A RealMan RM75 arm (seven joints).
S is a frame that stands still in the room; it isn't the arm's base.
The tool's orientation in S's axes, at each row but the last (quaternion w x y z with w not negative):
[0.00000 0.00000 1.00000 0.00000]
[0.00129 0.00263 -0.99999 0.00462]
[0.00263 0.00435 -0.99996 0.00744]
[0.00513 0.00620 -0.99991 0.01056]
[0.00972 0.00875 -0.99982 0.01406]
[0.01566 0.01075 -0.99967 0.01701]
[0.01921 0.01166 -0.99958 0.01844]
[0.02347 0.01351 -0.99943 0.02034]
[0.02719 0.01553 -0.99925 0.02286]
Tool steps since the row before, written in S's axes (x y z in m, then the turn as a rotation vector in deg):
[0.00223 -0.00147 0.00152 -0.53 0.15 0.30]
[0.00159 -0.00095 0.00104 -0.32 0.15 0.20]
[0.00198 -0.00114 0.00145 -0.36 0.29 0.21]
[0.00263 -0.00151 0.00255 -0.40 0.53 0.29]
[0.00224 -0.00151 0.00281 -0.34 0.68 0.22]
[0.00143 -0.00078 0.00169 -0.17 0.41 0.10]
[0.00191 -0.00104 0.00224 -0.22 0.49 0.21]
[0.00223 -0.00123 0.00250 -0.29 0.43 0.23]
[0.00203 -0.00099 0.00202 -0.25 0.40 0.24]
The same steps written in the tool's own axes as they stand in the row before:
[-0.00223 -0.00147 -0.00152 0.53 0.15 -0.30]
[-0.00158 -0.00097 -0.00104 0.32 0.15 -0.20]
[-0.00196 -0.00118 -0.00144 0.36 0.29 -0.21]
[-0.00258 -0.00160 -0.00254 0.40 0.53 -0.30]
[-0.00216 -0.00163 -0.00281 0.33 0.68 -0.23]
[-0.00136 -0.00087 -0.00171 0.16 0.41 -0.11]
[-0.00180 -0.00117 -0.00227 0.22 0.49 -0.22]
[-0.00208 -0.00139 -0.00255 0.29 0.43 -0.23]
[-0.00189 -0.00114 -0.00208 0.25 0.40 -0.24]

